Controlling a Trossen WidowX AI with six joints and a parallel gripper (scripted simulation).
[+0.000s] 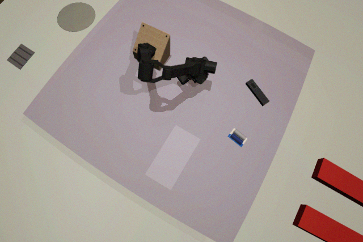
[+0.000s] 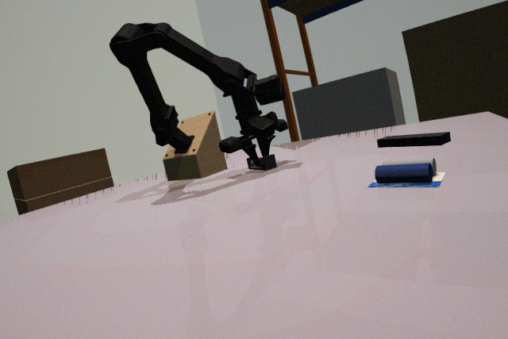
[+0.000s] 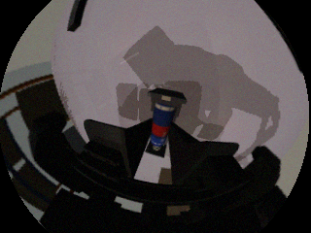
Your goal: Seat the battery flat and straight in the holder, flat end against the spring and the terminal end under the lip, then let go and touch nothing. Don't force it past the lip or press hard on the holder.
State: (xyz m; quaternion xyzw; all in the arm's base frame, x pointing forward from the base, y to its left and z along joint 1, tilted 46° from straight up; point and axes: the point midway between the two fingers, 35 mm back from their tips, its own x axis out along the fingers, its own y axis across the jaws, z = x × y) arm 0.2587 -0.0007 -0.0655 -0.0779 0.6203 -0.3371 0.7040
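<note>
Right now my gripper tip is 10 mm below the battery. Also, from my gripper tip: card 380 mm ahead, 170 mm to the right; then black bar 360 mm ahead, 110 mm to the left, 10 mm above.
</note>
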